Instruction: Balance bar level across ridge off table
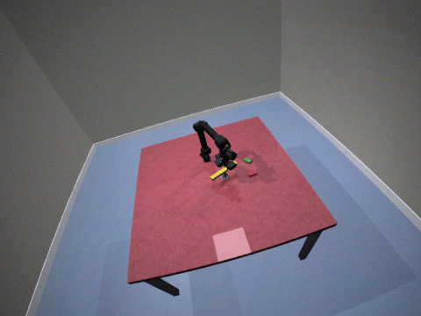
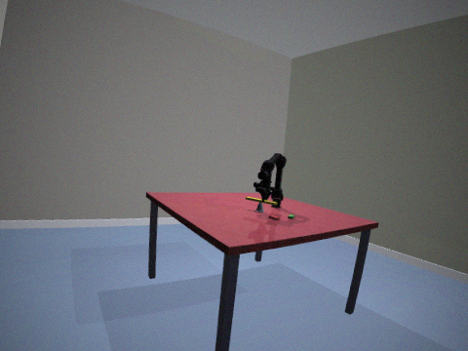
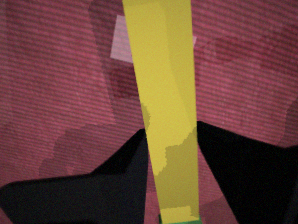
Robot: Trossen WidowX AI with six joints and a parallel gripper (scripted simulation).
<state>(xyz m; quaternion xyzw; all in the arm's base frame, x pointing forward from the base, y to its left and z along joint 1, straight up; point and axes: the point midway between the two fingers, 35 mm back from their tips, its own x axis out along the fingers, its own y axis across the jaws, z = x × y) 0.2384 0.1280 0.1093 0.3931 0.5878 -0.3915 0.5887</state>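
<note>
My gripper tip is now 1 cm short of the yellow bar and 3 cm to the left of it. From my gripper tip the other things lie so: red block (6 cm ahead, 18 cm to the left, 7 cm below); green block (9 cm behind, 19 cm to the left, 7 cm below).
</note>
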